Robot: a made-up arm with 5 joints. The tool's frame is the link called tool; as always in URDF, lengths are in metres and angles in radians. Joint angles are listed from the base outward.
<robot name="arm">
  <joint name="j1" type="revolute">
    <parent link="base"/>
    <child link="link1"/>
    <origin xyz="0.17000 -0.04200 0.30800" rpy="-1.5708 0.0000 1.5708"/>
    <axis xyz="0 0 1"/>
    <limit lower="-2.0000" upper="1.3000"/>
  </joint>
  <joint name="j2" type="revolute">
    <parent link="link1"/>
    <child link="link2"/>
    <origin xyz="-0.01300 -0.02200 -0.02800" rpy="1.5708 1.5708 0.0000"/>
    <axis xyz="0 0 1"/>
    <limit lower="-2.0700" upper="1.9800"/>
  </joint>
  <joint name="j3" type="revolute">
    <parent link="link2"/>
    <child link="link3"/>
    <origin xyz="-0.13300 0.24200 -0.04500" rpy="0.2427 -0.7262 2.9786"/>
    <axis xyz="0 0 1"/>
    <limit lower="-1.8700" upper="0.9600"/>
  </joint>
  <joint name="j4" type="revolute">
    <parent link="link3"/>
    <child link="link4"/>
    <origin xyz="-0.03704 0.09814 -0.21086" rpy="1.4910 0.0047 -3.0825"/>
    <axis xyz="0 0 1"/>
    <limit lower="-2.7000" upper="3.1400"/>
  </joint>
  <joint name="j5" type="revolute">
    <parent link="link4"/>
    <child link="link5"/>
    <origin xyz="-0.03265 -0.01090 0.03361" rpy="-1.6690 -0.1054 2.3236"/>
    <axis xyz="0 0 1"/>
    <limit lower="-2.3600" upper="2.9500"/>
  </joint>
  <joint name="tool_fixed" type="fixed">
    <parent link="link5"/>
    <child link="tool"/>
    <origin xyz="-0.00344 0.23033 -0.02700" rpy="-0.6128 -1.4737 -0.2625"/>
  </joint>
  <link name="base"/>
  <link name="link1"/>
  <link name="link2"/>
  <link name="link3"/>
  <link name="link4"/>
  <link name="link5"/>
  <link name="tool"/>
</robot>
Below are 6 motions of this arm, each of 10 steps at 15 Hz.
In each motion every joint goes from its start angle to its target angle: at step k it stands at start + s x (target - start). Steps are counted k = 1, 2, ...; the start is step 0. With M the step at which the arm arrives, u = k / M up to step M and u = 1 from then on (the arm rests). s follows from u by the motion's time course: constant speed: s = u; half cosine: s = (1 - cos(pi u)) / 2; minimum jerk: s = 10 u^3 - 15 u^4 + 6 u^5.
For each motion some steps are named. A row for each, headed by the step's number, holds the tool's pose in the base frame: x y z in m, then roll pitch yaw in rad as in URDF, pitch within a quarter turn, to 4 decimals.
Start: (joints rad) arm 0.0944 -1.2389 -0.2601 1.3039 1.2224
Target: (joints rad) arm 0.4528 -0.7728 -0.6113 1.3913 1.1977
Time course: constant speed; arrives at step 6
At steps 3, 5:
3: 0.2443 0.0148 0.0798 -1.1676 1.1807 -2.7647
5: 0.2084 -0.0039 0.0883 -0.8764 1.0131 -2.4316

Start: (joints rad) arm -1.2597 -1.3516 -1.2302 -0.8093 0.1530
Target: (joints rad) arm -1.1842 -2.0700 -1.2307 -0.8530 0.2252
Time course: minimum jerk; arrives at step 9
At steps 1, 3, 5, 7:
1: 0.3397 0.2725 0.4510 -1.8248 -0.3542 -0.0445
3: 0.3727 0.2702 0.4267 -1.8328 -0.2142 -0.0894
5: 0.4294 0.2591 0.3671 -1.8689 0.0567 -0.1934
7: 0.4647 0.2437 0.3094 -1.9234 0.2674 -0.3012

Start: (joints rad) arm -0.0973 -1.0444 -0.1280 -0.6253 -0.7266
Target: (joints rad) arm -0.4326 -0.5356 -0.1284 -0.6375 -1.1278
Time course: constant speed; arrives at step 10
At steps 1, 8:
1: 0.3415 0.2101 0.2746 1.6964 -0.7610 1.9585
8: 0.2311 0.1843 0.3712 1.0942 -0.8701 2.5496

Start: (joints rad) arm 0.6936 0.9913 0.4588 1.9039 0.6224
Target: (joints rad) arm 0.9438 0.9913 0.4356 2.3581 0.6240
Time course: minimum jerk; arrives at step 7
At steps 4, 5, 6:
4: -0.1732 -0.1529 0.2452 2.5545 1.2504 -1.9981
5: -0.1734 -0.1553 0.2616 2.5682 1.2985 -1.9796
6: -0.1736 -0.1564 0.2706 2.5778 1.3246 -1.9667

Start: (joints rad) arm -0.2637 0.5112 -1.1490 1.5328 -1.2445
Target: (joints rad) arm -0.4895 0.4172 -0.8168 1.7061 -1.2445
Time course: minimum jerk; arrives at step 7
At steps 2, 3, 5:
2: -0.3779 0.0206 0.1171 2.9562 0.9632 -1.4098
3: -0.3750 0.0241 0.1181 3.0080 1.0371 -1.3064
5: -0.3652 0.0350 0.1171 -3.0172 1.1813 -0.9514

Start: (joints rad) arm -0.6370 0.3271 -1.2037 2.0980 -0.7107
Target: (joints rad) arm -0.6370 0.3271 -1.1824 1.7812 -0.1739
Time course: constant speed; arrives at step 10
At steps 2, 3, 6, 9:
2: -0.2333 0.2132 0.1185 -2.1539 0.9875 -1.0191
3: -0.2232 0.2192 0.1259 -2.1250 1.0202 -1.0478
6: -0.1906 0.2314 0.1471 -2.0569 1.1152 -1.1521
9: -0.1556 0.2350 0.1659 -2.0312 1.2036 -1.2985

